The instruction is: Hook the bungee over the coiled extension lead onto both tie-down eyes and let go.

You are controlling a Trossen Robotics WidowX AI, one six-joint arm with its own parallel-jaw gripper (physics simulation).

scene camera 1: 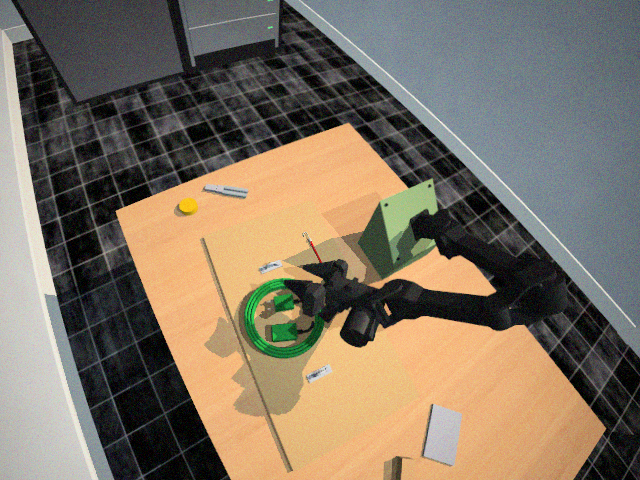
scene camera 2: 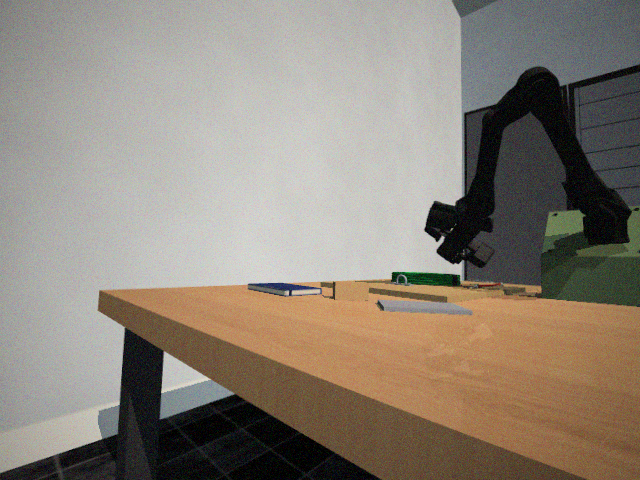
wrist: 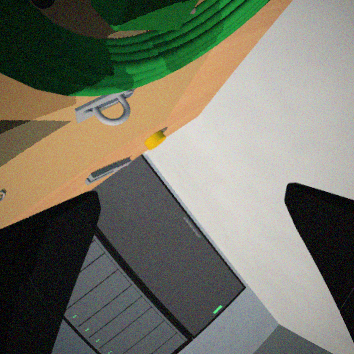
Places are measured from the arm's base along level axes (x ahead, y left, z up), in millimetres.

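Pixels of known places: gripper, fingertip midpoint: (scene camera 1: 294,274) (wrist: 193,196); arm's base, origin of the base link: (scene camera 1: 421,224) (scene camera 2: 606,234).
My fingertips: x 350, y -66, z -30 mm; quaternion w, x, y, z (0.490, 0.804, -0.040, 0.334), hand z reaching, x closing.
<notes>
Ahead of a thing's pixels: the offset from my fingertips to its top centre. "spot": to the spot under its first point. Level surfaces: height alone.
The green coiled extension lead {dx +56, dy +58, dz -73 mm} (scene camera 1: 284,352) (scene camera 2: 426,279) (wrist: 150,70) lies on the wooden board {dz -103 mm} (scene camera 1: 361,390). One tie-down eye {dx +16, dy -81, dz -76 mm} (scene camera 1: 270,266) (wrist: 90,110) is beyond the coil; the other tie-down eye {dx +58, dy +216, dz -76 mm} (scene camera 1: 318,373) (scene camera 2: 402,279) is on its opposite side. The red bungee {dx -110, dy +14, dz -97 mm} (scene camera 1: 315,251) (scene camera 2: 490,285) lies partly hidden under the arm in scene camera 1, beside the coil; one end hook {spot: dx -118, dy -122, dz -101 mm} (wrist: 2,195) shows at the wrist view's left edge. My gripper (scene camera 1: 295,274) (scene camera 2: 469,258) (wrist: 193,196) is open and empty, above the board near the coil's arm-side edge. The bungee's other end is hidden.
A green mount (scene camera 1: 385,248) stands beside the board. A yellow disc {dx +128, dy -374, dz -96 mm} (scene camera 1: 188,206) (wrist: 155,140) and a grey tool {dx +5, dy -376, dz -103 mm} (scene camera 1: 225,191) (wrist: 109,170) lie at the far end. A grey slab {dx -110, dy +506, dz -109 mm} (scene camera 1: 443,435) (scene camera 2: 423,307), a wooden piece {dx +21, dy +503, dz -85 mm} (scene camera 2: 351,290) and a blue book {dx +175, dy +526, dz -103 mm} (scene camera 2: 284,288) lie at the opposite end.
</notes>
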